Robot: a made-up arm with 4 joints.
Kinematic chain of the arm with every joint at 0, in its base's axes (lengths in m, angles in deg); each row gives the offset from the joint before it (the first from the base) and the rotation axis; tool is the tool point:
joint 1: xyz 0 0 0.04 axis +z
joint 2: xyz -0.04 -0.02 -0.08 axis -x
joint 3: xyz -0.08 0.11 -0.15 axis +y
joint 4: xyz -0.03 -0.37 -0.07 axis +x
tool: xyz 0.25 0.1 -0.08
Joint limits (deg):
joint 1: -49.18..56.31
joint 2: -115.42..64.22
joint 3: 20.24..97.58
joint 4: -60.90..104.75
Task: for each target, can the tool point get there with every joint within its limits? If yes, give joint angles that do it. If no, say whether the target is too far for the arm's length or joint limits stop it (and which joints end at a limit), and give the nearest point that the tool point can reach.
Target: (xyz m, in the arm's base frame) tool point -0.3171 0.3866 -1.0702
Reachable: no: too far | nearest point -0.1736 0.1945 -0.5362 | short by 0.585 m
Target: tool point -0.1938 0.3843 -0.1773
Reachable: yes | joints 16.01 -95.92 43.83 -13.98
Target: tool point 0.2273 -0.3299 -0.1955
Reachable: yes | joints 46.11 42.79 84.50 82.57
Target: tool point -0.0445 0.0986 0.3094
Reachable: no: joint limits stop it (at a limit: joint 2) | nearest point -0.1268 0.2811 -0.0327 | short by 0.396 m
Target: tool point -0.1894 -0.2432 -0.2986
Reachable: yes | joints -29.56 26.18 64.60 61.09
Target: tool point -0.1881 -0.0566 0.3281
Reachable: no: joint limits stop it (at a limit: joint 1, joint 2, joint 3, joint 4) | nearest point -0.1405 -0.2571 0.0683 | short by 0.332 m
